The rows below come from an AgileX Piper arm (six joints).
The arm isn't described. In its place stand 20 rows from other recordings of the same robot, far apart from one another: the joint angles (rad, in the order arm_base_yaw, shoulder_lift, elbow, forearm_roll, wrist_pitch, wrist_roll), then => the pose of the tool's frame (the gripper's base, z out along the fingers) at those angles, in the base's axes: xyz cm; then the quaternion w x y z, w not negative.
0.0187 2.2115 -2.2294 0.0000 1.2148 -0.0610 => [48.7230, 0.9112, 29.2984, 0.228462, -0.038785, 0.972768, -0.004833]
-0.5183 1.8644 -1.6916 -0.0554 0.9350 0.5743 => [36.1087, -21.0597, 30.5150, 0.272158, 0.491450, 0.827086, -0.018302]
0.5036 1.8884 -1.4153 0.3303 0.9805 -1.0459 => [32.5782, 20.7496, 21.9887, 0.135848, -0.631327, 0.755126, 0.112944]
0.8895 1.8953 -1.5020 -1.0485 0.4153 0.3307 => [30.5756, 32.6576, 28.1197, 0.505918, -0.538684, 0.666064, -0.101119]
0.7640 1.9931 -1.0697 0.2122 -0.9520 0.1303 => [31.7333, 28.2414, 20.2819, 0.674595, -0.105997, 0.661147, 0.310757]
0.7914 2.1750 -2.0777 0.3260 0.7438 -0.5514 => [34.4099, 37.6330, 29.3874, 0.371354, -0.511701, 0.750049, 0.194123]
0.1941 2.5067 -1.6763 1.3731 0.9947 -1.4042 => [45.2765, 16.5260, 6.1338, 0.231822, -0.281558, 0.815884, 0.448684]
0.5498 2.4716 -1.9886 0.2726 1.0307 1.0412 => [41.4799, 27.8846, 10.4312, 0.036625, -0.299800, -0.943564, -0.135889]
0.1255 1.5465 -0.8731 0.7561 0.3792 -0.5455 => [30.4330, 6.1690, 21.8676, 0.319458, -0.021490, 0.932020, 0.169774]
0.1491 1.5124 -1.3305 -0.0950 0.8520 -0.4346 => [32.4318, 4.2148, 33.1812, 0.297341, -0.291511, 0.905029, -0.086792]
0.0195 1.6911 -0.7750 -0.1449 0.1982 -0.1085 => [30.5071, 0.3362, 15.0980, 0.266086, -0.125850, 0.954654, -0.044667]
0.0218 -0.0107 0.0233 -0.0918 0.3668 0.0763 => [5.2800, -0.1841, 17.3129, 0.597189, -0.002703, 0.802040, -0.009492]
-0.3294 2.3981 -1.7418 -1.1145 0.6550 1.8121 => [46.1490, -21.0352, 10.9654, 0.371107, 0.562199, 0.714606, -0.188549]
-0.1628 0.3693 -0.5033 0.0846 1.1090 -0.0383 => [4.8246, -0.0948, 26.7111, 0.337125, 0.063630, 0.939271, 0.008182]
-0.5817 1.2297 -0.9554 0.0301 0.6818 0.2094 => [21.0789, -13.6549, 30.7546, 0.340204, 0.368905, 0.863468, -0.050920]
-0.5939 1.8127 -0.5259 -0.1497 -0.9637 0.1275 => [25.8418, -16.1039, 14.0660, 0.605589, 0.209495, 0.758047, -0.121402]
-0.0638 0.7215 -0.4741 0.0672 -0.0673 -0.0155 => [15.4784, -1.0300, 31.1773, 0.673432, 0.044129, 0.737909, -0.005794]
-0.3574 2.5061 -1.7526 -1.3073 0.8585 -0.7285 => [44.1925, -23.6014, 7.0985, 0.226817, 0.526522, -0.708688, 0.411206]
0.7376 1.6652 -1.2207 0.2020 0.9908 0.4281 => [23.2705, 23.2093, 24.6099, 0.042788, -0.107400, 0.983947, 0.135954]
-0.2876 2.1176 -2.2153 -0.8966 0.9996 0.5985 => [44.2749, -19.3332, 37.3926, 0.394483, 0.283891, 0.792349, -0.368745]
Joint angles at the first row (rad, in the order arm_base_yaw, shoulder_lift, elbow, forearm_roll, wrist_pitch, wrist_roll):
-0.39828 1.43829 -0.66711 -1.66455 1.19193 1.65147
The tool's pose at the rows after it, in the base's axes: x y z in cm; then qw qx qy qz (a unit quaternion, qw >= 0):
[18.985, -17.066, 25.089, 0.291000, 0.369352, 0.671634, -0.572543]
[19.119, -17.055, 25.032, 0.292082, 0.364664, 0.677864, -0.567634]
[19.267, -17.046, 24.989, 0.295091, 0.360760, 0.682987, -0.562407]
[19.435, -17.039, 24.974, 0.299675, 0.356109, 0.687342, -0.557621]
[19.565, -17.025, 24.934, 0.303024, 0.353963, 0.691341, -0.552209]
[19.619, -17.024, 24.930, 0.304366, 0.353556, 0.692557, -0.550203]
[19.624, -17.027, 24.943, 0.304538, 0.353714, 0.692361, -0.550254]
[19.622, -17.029, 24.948, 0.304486, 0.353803, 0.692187, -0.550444]
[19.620, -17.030, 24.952, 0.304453, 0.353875, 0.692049, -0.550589]
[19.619, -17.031, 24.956, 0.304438, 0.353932, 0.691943, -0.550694]
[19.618, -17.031, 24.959, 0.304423, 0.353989, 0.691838, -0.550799]
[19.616, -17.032, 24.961, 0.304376, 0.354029, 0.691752, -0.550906]
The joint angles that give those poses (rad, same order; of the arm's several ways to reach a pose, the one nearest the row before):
-0.39829 1.43758 -0.66733 -1.66458 1.17712 1.64217
-0.39828 1.43703 -0.66837 -1.66468 1.15973 1.63394
-0.39829 1.43660 -0.66949 -1.66704 1.14233 1.63094
-0.39829 1.43615 -0.67062 -1.67349 1.12505 1.63073
-0.39828 1.43574 -0.67177 -1.67460 1.10940 1.63101
-0.39828 1.43575 -0.67280 -1.67461 1.10400 1.63138
-0.39827 1.43573 -0.67326 -1.67460 1.10423 1.63146
-0.39829 1.43576 -0.67338 -1.67461 1.10475 1.63146
-0.39829 1.43576 -0.67345 -1.67462 1.10517 1.63147
-0.39830 1.43575 -0.67354 -1.67461 1.10546 1.63146
-0.39826 1.43575 -0.67359 -1.67460 1.10580 1.63149
-0.39828 1.43576 -0.67361 -1.67461 1.10608 1.63147

